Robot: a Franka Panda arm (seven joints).
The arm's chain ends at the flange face. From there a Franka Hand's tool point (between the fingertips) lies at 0.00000 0.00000 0.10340 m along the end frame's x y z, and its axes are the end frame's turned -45 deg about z.
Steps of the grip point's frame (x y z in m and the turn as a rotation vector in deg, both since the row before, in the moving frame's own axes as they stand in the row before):
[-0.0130, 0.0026, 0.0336, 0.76, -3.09, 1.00]
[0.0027, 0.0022, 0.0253, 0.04, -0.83, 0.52]
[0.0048, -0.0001, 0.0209, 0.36, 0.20, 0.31]
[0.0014, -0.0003, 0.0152, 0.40, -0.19, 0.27]
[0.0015, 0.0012, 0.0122, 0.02, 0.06, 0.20]
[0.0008, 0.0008, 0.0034, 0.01, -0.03, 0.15]
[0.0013, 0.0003, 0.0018, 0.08, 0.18, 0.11]
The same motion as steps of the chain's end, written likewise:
[-0.0024, 0.0081, 0.0338, -1.65, -2.72, 1.00]
[0.0046, -0.0014, 0.0253, -0.56, -0.62, 0.52]
[0.0035, -0.0027, 0.0209, 0.40, -0.11, 0.31]
[0.0015, -0.0009, 0.0152, 0.15, -0.42, 0.27]
[0.0019, -0.0001, 0.0122, 0.06, 0.03, 0.20]
[0.0012, 0.0000, 0.0034, -0.01, -0.03, 0.15]
[0.0010, -0.0004, 0.0018, 0.18, 0.07, 0.11]

